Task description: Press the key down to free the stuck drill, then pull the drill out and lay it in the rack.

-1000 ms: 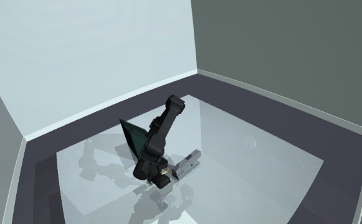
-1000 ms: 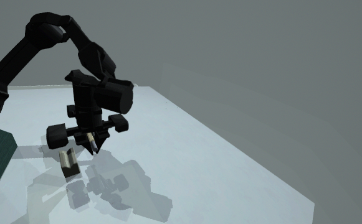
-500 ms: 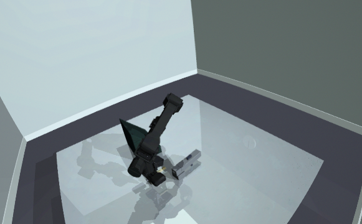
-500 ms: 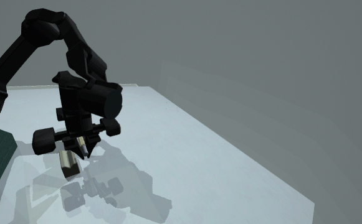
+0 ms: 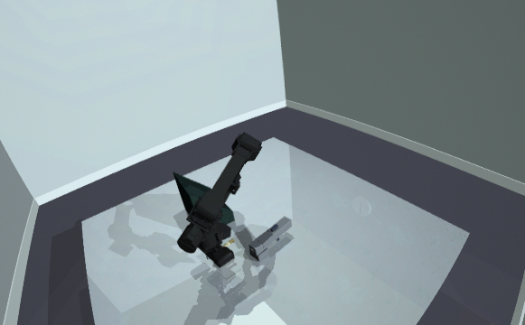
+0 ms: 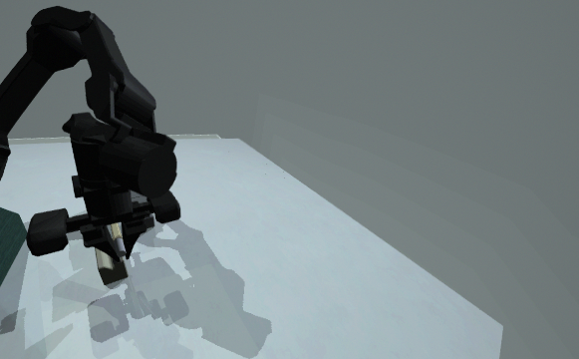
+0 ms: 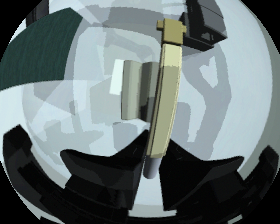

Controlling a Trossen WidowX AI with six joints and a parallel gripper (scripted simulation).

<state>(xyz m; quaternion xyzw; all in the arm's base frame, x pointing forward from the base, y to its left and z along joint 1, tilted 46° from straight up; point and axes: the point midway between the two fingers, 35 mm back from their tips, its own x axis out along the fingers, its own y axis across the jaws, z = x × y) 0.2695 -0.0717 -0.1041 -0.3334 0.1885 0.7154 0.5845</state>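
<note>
The drill is 4 cm to the left of my gripper tip, 4 cm above it and 1 cm behind it. From my gripper tip the other things lie so: rack 4 cm to the left, 3 cm below, 3 cm behind; then key 24 cm to the left, 1 cm behind.
</note>
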